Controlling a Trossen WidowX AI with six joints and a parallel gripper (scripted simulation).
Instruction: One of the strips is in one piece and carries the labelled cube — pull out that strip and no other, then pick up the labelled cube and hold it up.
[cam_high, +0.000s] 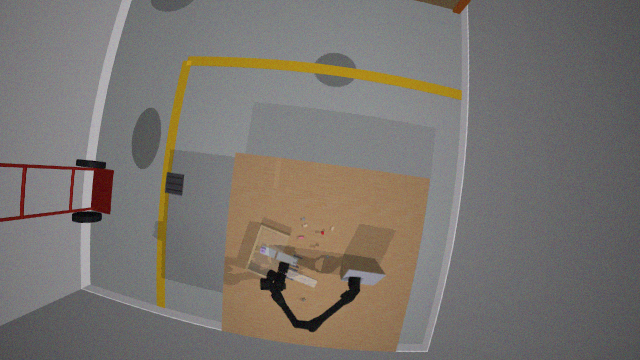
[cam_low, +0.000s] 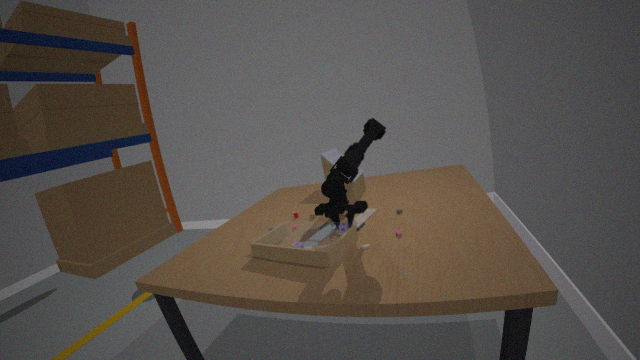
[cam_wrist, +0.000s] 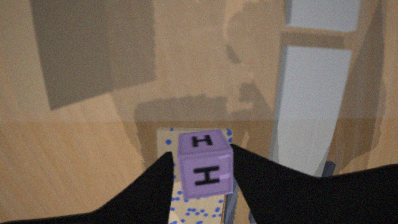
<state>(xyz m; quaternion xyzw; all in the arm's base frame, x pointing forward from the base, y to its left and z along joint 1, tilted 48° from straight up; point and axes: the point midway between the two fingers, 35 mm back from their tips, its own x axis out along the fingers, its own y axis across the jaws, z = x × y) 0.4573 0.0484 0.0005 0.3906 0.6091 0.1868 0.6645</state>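
My gripper tip is 8 cm to the left of the pale grey strip, 2 cm past it and 1 cm above it. Also, from my gripper tip: red block: 27 cm to the right, 25 cm behind.
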